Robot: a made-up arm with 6 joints. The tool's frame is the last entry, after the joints. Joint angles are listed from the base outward. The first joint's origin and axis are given. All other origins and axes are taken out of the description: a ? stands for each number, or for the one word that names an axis. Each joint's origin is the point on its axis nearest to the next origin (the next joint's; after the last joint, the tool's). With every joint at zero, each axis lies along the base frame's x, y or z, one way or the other. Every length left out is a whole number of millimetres.
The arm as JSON. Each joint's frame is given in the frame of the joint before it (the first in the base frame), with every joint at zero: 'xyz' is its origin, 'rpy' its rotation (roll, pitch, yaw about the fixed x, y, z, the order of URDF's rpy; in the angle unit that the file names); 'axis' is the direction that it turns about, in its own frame. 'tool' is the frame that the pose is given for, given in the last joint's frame.
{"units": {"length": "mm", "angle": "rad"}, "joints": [
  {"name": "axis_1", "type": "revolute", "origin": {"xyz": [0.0, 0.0, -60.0], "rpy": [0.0, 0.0, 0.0]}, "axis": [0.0, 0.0, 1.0]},
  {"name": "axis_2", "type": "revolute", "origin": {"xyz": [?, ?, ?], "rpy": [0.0, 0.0, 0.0]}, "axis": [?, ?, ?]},
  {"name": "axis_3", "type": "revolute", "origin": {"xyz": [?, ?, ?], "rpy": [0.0, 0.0, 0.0]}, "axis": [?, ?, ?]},
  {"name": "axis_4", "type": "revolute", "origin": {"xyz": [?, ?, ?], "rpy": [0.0, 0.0, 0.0]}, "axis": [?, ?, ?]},
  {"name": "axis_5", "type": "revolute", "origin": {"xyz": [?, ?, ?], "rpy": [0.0, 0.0, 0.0]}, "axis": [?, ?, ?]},
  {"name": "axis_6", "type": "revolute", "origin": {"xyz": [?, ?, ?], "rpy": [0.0, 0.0, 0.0]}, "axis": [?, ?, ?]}
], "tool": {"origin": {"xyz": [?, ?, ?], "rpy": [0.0, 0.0, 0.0]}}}
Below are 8 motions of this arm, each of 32 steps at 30 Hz.
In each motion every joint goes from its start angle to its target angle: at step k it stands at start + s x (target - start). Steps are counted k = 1, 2, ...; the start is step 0. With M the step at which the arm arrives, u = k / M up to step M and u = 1 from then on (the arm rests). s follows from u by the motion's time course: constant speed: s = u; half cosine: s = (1 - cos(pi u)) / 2; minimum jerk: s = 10 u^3 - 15 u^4 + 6 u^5.
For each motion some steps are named. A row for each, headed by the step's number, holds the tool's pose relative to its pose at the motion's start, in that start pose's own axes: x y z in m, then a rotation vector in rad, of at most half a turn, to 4 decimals.
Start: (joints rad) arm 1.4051 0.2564 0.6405 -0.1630 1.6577 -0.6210
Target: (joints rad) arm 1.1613 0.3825 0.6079 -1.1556 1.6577 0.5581
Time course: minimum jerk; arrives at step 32
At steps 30, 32:
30: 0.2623 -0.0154 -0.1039 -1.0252 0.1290 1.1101
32: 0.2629 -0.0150 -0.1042 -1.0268 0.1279 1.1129

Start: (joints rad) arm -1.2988 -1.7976 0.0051 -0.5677 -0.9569 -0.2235
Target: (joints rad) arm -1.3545 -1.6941 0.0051 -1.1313 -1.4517 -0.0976
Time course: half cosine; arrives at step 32
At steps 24, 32:
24: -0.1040 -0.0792 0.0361 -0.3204 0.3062 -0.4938
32: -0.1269 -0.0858 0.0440 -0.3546 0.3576 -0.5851

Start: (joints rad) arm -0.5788 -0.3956 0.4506 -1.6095 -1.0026 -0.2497
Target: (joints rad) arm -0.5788 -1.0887 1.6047 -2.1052 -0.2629 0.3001
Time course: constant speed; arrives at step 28
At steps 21, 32:
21: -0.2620 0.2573 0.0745 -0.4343 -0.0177 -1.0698
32: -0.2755 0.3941 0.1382 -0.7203 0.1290 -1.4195

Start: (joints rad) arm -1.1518 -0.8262 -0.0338 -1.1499 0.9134 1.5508
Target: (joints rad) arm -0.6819 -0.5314 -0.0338 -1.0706 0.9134 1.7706
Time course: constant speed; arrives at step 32
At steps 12, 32:
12: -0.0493 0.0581 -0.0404 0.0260 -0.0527 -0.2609
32: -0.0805 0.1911 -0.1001 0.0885 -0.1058 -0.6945

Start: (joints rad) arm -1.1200 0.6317 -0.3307 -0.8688 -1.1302 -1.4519
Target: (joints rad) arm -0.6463 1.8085 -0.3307 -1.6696 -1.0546 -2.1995
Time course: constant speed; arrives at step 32
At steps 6, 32:
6: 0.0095 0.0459 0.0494 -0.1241 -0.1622 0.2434
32: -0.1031 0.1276 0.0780 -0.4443 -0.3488 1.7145

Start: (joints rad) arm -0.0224 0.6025 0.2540 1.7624 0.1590 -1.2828
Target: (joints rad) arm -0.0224 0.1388 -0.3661 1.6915 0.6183 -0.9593
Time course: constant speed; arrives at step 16
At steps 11, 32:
11: -0.0571 -0.0891 -0.1431 -0.3845 -0.5798 0.5180
32: -0.0450 -0.1398 -0.2090 -0.5340 -0.8869 0.7026

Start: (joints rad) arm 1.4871 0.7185 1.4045 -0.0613 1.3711 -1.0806
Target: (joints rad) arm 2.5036 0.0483 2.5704 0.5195 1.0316 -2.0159
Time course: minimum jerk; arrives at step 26
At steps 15, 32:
15: -0.4034 -0.0643 -0.0861 0.7883 -0.6390 0.4444
32: -0.5654 -0.2026 -0.2406 1.2316 -0.7943 0.9154

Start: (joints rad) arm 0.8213 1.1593 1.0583 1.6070 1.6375 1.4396
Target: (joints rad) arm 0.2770 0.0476 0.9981 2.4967 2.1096 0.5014
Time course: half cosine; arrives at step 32
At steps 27, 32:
27: 0.0099 0.1264 0.0165 1.2139 -1.0522 -0.7442
32: 0.0170 0.1339 0.0182 1.3041 -1.1360 -0.7568

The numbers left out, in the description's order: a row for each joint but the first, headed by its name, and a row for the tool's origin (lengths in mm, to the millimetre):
axis_2: xyz 70.0 -50.0 0.0, axis 0.0 0.0 1.0
axis_3: xyz 0.0 60.0 0.0, axis 0.0 -1.0 0.0
axis_4: xyz -360.0 0.0 0.0, axis 1.0 0.0 0.0
axis_5: xyz 0.0 -280.0 -50.0, axis 0.0 -1.0 0.0
axis_6: xyz 110.0 0.0 120.0, axis -1.0 0.0 0.0
tool: xyz 0.0 60.0 -170.0

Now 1 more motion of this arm.
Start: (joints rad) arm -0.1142 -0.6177 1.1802 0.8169 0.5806 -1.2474
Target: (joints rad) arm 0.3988 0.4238 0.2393 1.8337 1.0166 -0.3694
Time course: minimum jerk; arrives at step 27
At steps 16, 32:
16: 0.0571 -0.0142 0.0365 0.3761 -0.5116 -1.1676
32: 0.1132 -0.0206 0.0810 0.3185 -0.2559 -1.8988

